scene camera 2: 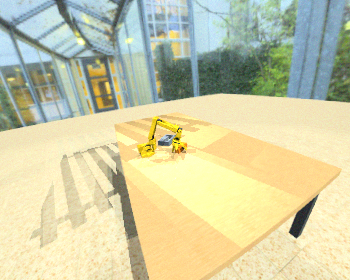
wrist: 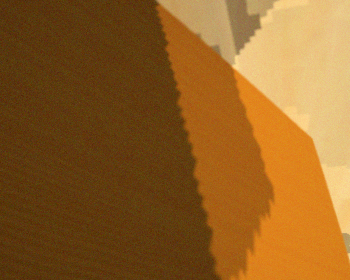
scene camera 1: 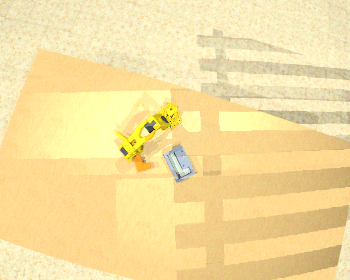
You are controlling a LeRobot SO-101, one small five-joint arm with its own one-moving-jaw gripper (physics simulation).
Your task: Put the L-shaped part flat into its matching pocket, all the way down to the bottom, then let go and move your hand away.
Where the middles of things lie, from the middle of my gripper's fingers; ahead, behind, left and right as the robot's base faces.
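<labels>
My gripper is 8 cm to the right of the orange L-shaped part [wrist: 136, 143], and it's 6 cm short of that part and 6 cm above it.
</labels>
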